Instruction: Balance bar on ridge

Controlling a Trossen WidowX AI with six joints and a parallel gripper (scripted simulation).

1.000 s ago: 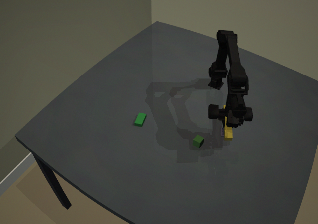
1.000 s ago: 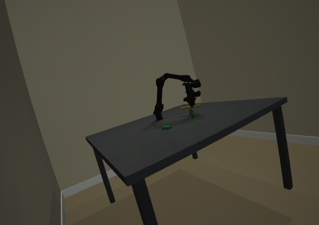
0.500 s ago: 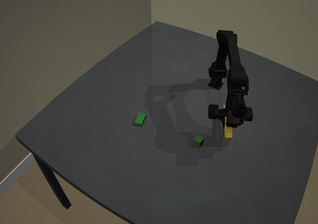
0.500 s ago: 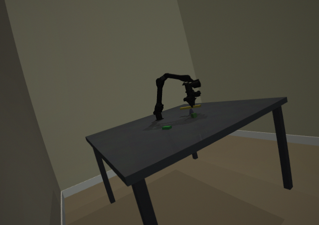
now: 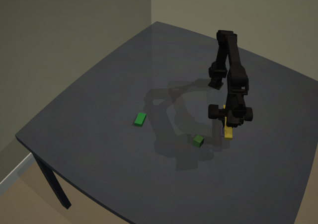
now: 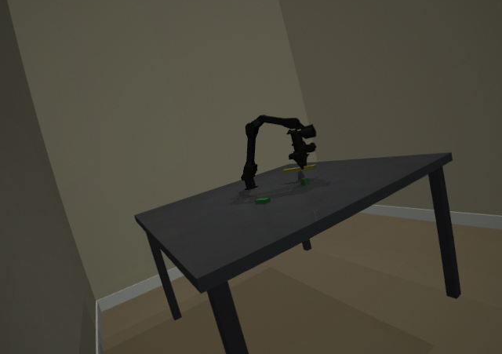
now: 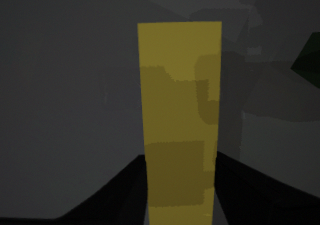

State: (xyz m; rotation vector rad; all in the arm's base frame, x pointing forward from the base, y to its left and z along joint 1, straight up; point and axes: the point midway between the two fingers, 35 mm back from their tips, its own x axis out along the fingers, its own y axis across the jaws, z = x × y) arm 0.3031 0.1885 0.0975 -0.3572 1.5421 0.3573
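Now: gripper tip 3 cm past the yellow bar and 1 cm to the left of it. The rest, counted from my gripper tip: green cube (9 cm to the right, 9 cm ahead, 5 cm below); then flat green block (36 cm to the right, 11 cm ahead, 5 cm below).
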